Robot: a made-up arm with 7 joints.
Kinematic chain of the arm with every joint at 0, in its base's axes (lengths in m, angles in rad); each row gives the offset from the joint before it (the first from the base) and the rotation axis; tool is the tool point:
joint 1: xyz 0 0 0 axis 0 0.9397 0.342
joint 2: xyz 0 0 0 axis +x
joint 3: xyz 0 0 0 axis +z
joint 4: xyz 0.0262 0 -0.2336 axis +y
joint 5: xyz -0.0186 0 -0.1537 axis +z
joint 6: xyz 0 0 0 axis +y
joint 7: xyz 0 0 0 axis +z
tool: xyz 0 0 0
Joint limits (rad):
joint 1: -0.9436..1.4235
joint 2: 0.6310..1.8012
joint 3: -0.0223..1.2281
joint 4: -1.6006..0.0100
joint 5: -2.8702..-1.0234
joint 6: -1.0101..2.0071
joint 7: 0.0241..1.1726
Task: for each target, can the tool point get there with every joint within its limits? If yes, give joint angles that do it. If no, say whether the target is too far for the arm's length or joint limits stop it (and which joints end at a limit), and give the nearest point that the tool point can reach.
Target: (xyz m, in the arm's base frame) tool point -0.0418 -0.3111 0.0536
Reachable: no: joint limits stop it (at a limit: joint 1, joint 2, joint 3, joint 4) | nearest point 0.2993 0.0591 0.0277 | short by 0.504 m
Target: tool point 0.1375 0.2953 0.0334
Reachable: yes | joints 0.4189 1.6026 0.4940 -1.4078 -1.9072 1.3010 0.5705
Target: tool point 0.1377 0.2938 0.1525
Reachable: yes | joints -0.6362 1.5787 0.4462 -1.0583 -1.6934 0.9615 0.4754
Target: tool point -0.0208 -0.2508 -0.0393
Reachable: no: joint limits stop it (at a limit: joint 1, joint 2, joint 3, joint 4) | nearest point 0.2993 0.0591 0.0277 | short by 0.451 m
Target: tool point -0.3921 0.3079 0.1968
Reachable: no: too far | nearest point -0.2776 0.2651 0.0505 | short by 0.191 m
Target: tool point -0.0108 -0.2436 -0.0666
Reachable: no: joint limits stop it (at a limit: joint 1, joint 2, joint 3, joint 4) | nearest point -0.2099 0.1341 -0.1783 | short by 0.441 m
